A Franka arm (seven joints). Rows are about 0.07 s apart.
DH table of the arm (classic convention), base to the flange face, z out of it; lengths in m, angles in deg. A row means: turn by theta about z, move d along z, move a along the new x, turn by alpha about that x. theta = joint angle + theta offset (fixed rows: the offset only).
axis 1: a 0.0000  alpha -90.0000  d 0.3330  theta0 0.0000
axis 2: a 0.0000  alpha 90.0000  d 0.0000  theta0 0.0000
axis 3: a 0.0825  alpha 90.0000  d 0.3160  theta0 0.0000
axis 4: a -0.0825  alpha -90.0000  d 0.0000  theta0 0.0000
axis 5: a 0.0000  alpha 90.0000  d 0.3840  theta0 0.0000
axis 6: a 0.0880  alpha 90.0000  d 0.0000  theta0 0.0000
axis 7: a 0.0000  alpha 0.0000  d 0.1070  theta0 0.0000
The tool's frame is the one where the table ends.
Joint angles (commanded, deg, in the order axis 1, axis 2, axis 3, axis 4, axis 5, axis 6, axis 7), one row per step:
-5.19 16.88 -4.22 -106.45 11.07 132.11 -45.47
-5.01 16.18 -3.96 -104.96 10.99 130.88 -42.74
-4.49 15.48 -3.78 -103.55 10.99 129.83 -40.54
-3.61 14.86 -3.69 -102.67 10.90 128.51 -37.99
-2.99 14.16 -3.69 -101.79 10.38 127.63 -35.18
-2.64 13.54 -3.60 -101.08 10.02 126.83 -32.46
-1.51 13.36 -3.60 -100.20 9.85 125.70 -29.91
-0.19 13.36 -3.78 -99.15 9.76 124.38 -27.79
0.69 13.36 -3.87 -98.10 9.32 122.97 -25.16
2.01 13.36 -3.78 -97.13 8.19 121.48 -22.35
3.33 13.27 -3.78 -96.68 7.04 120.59 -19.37
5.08 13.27 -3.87 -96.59 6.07 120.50 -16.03
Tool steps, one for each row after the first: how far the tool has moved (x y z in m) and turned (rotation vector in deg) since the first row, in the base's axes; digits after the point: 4 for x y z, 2 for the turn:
0.0041 0.0049 0.0179 0.53 -0.73 -1.99
0.0079 0.0127 0.0356 1.02 -1.60 -3.26
0.0094 0.0241 0.0476 1.62 -1.53 -4.53
0.0104 0.0311 0.0613 1.79 -1.92 -6.25
0.0107 0.0362 0.0729 2.12 -2.16 -8.17
0.0123 0.0492 0.0803 2.60 -1.82 -9.28
0.0142 0.0627 0.0869 3.00 -1.32 -9.97
0.0153 0.0720 0.0934 3.17 -0.68 -11.37
0.0159 0.0876 0.0989 2.72 0.11 -12.11
0.0154 0.1020 0.1020 2.21 0.69 -13.22
0.0151 0.1201 0.1026 1.88 0.91 -14.49

